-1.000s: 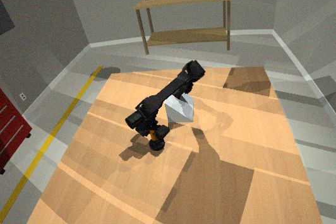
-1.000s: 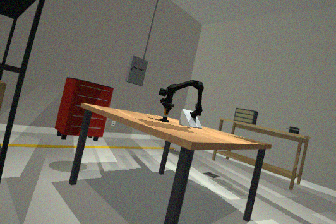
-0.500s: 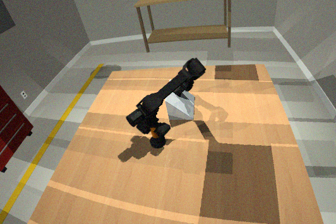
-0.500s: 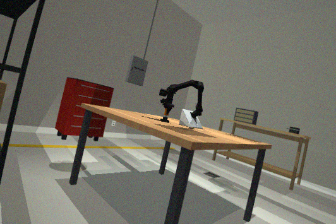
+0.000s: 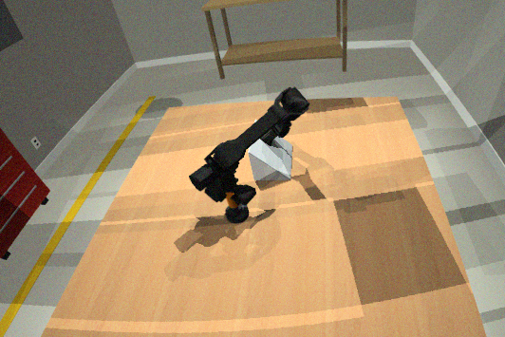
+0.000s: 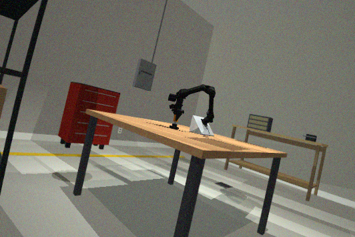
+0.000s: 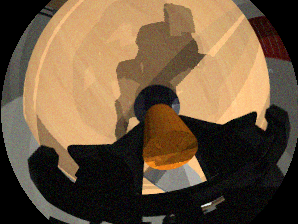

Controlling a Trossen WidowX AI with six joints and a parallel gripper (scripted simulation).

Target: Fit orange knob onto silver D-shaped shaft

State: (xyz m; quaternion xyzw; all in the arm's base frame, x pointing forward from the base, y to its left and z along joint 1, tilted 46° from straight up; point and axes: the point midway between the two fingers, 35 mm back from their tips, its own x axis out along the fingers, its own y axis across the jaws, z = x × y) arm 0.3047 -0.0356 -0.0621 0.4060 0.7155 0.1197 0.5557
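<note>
The orange knob lies 30 mm above my gripper tip. Also, from my gripper tip: dark round pedestal 40 mm below.
</note>
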